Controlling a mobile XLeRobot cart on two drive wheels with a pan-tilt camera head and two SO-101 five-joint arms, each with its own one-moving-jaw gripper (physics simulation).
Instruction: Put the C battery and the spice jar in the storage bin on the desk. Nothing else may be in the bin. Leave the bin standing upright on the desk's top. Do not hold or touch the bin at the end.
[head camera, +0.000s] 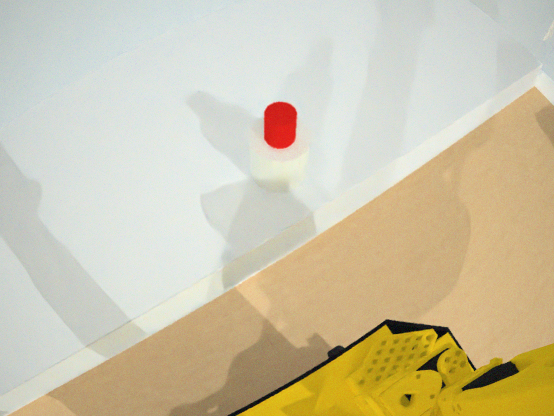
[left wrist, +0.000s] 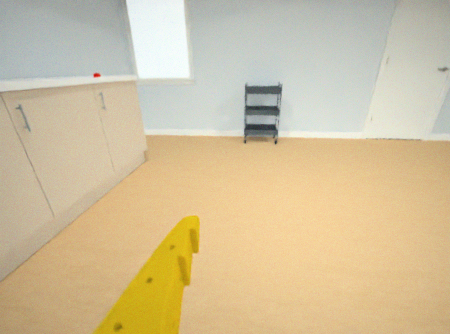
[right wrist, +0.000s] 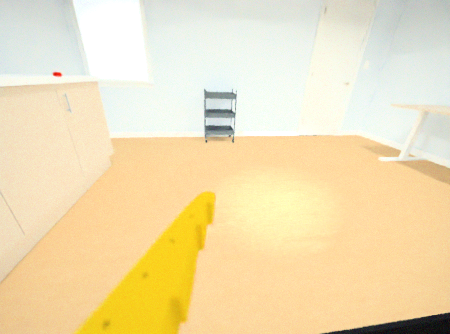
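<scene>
A pale jar with a red cap, which looks like the spice jar, stands upright on the white counter top near its front edge. In both wrist views its red cap shows far off at upper left. My left gripper is fully open and empty; one notched yellow jaw shows over the floor. My right gripper is also fully open and empty over the floor, well away from the jar. Part of my right arm shows at the lower right of the head view. The C battery and storage bin do not show.
The cabinet front runs along the left. A dark three-tier cart stands by the far wall, with a door to its right. A light table top on a white leg stands at the right wrist view's right edge.
</scene>
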